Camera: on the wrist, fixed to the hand. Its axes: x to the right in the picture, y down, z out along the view.
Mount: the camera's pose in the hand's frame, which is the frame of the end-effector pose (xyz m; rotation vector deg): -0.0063 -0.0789 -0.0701 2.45 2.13 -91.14
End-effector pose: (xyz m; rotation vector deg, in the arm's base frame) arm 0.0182 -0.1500 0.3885 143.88 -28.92 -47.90
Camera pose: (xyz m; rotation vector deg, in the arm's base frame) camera 0.0733 -0.0607 0.4013 -133.29 -89.19 60.38
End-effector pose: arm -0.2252 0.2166 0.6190 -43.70 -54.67 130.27
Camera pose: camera -0.1524 0.2904 0.6395 5.65 -52.72 48.61
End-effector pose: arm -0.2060 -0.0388 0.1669 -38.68 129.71 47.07
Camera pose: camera -0.1783 -0.1393 0.1844 -113.02 61.29 -3.91
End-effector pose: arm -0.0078 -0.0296 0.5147 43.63 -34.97 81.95
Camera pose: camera 0.0652 0.0218 0.4580 50.73 8.80 -1.40
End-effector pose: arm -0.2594 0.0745 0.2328 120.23 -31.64 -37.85
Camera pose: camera -0.2085 0.1628 0.2045 128.51 75.79 -79.57
